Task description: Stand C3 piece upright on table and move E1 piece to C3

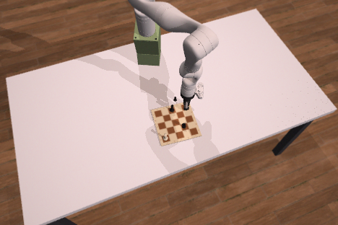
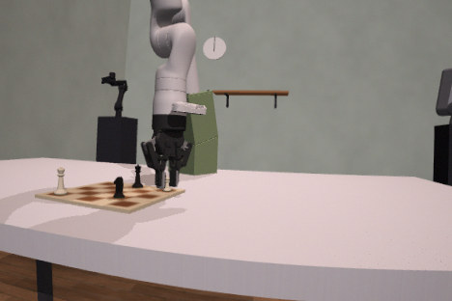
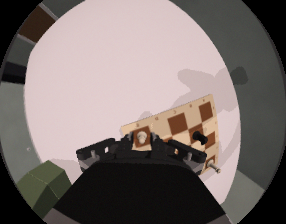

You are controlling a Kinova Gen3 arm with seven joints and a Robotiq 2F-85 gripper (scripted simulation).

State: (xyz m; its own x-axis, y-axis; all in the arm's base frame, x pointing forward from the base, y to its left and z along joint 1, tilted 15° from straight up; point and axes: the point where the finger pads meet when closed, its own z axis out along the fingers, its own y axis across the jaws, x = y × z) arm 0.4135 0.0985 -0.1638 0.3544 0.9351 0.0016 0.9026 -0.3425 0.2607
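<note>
Right now my hand is 1 cm above the white pawn. From my hand the other things lie so: black pawn (6 cm behind, 4 cm to the right, 2 cm below); then black piece (8 cm to the right); then chessboard (7 cm ahead, 8 cm to the right, 3 cm below).
</note>
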